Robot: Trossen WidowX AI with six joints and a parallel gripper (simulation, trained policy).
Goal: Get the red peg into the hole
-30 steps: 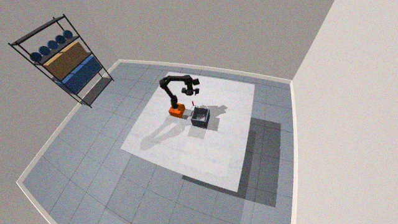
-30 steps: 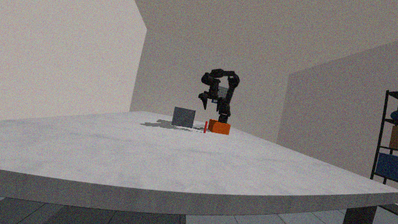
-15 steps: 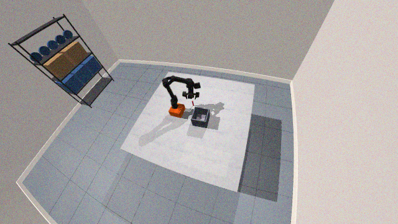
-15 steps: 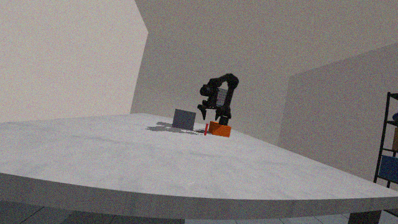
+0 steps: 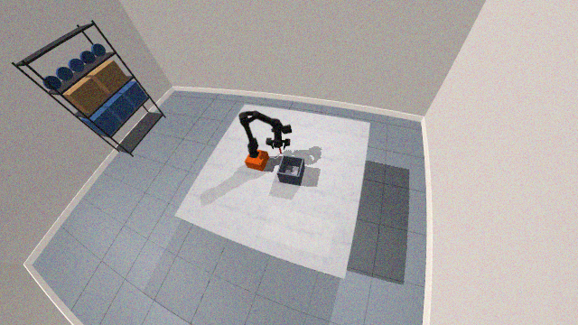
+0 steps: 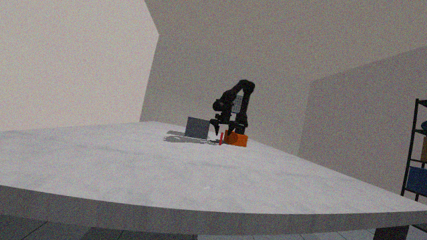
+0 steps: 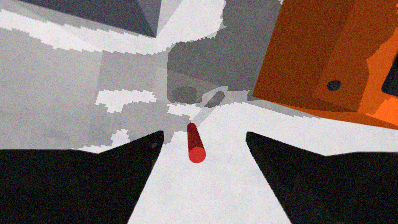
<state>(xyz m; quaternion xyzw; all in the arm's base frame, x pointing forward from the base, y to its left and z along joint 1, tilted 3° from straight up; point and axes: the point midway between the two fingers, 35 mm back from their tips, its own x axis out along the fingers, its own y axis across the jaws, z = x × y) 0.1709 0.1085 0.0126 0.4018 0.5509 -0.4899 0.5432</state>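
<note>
Now: the red peg 2 cm below my gripper tip, 1 cm to the left of it and 1 cm ahead of it. The rest, counted from my gripper tip: plate: 18 cm to the right, 16 cm ahead, 1 cm below.
</note>
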